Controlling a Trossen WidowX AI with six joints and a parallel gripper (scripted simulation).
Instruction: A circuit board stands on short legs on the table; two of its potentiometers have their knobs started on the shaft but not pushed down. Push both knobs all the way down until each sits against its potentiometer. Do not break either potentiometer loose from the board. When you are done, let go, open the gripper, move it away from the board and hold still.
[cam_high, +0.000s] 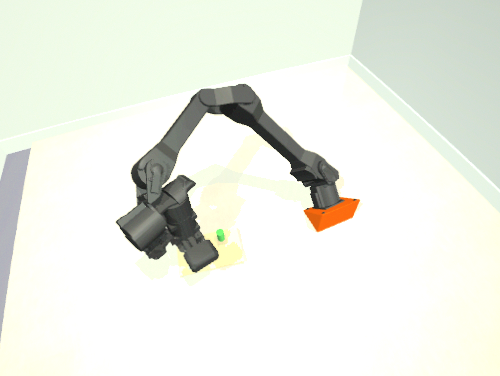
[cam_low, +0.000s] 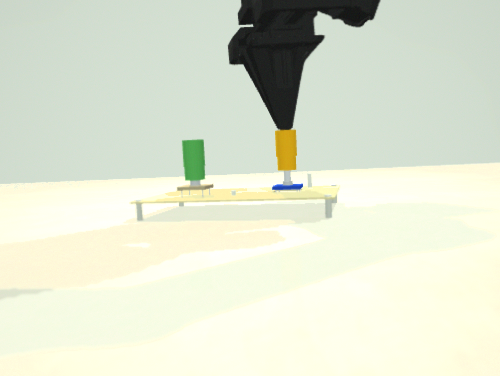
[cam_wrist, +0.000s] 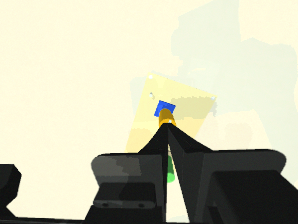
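Right now the green knob is 80 mm behind my gripper tip, 10 mm to the right of it and 20 mm below it. Also, from my gripper tip: orange knob: 10 mm below.
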